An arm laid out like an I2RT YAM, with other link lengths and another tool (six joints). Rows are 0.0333 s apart.
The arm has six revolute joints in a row. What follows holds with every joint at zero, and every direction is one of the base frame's.
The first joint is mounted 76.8 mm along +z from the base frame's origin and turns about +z.
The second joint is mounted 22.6 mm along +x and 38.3 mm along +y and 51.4 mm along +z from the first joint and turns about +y.
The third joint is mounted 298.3 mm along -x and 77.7 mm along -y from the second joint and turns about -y.
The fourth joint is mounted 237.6 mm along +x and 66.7 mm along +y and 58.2 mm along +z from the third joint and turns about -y.
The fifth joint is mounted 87.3 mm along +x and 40 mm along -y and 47.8 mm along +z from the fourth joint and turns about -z.
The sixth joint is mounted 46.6 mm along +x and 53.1 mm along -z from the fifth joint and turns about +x.
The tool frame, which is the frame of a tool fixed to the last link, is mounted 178 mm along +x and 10 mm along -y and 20 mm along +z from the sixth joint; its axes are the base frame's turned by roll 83, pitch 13.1 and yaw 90 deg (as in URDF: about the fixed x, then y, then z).
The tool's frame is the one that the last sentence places.
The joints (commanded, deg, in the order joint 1, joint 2, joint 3, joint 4, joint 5, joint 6), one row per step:
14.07 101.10 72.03 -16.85 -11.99 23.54
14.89 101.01 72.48 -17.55 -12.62 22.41
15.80 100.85 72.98 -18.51 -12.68 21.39
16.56 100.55 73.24 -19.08 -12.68 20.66
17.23 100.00 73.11 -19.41 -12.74 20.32
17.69 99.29 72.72 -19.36 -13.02 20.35
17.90 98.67 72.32 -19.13 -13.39 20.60
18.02 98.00 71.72 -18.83 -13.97 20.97
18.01 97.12 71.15 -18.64 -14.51 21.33
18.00 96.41 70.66 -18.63 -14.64 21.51
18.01 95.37 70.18 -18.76 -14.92 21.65
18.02 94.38 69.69 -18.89 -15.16 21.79
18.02 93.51 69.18 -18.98 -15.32 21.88
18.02 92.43 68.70 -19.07 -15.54 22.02
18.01 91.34 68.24 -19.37 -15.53 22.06
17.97 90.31 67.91 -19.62 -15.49 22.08
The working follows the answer.
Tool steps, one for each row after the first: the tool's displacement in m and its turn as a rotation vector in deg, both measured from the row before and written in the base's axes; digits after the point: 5 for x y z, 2 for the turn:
-0.00336 0.00991 0.00222 -0.28 -0.16 2.05
-0.00376 0.00833 0.00200 -0.64 -0.10 1.67
-0.00314 0.00669 0.00275 -0.43 -0.28 1.28
-0.00409 0.00563 0.00271 -0.13 -0.21 0.95
-0.00374 0.00444 0.00350 0.32 -0.28 0.63
-0.00252 0.00268 0.00328 0.53 -0.24 0.29
-0.00328 0.00237 0.00242 0.72 -0.06 0.27
-0.00319 0.00097 0.00404 0.72 -0.20 0.13
-0.00270 -0.00049 0.00228 0.26 -0.11 -0.04
-0.00369 0.00000 0.00471 0.40 -0.28 0.12
-0.00367 -0.00016 0.00410 0.35 -0.24 0.09
-0.00338 -0.00048 0.00297 0.24 -0.18 0.06
-0.00357 -0.00031 0.00495 0.38 -0.37 0.07
-0.00381 -0.00138 0.00417 0.12 -0.30 -0.04
-0.00296 -0.00150 0.00485 0.13 -0.43 -0.08

Tool pose at each row, in the base's axes (x y z in m, rotation vector in deg; rounded; the steps above come from the unrounded poses):
0.51819 0.14758 0.13953 97.37 110.73 66.94
0.51483 0.15749 0.14175 95.48 112.90 67.43
0.51107 0.16582 0.14375 93.74 114.77 67.32
0.50793 0.17251 0.14650 92.23 116.04 67.42
0.50384 0.17815 0.14921 91.19 116.93 67.71
0.50011 0.18259 0.15271 90.55 117.32 68.47
0.49759 0.18527 0.15599 90.32 117.32 69.36
0.49431 0.18763 0.15841 90.35 117.35 70.36
0.49113 0.18860 0.16245 90.39 117.14 71.39
0.48843 0.18811 0.16473 90.43 116.96 71.75
0.48474 0.18811 0.16945 90.24 116.78 72.43
0.48106 0.18794 0.17355 90.10 116.62 73.02
0.47768 0.18747 0.17651 89.99 116.49 73.43
0.47411 0.18716 0.18147 89.74 116.21 74.11
0.47030 0.18578 0.18563 89.55 115.95 74.40
0.46733 0.18428 0.19048 89.26 115.56 74.74

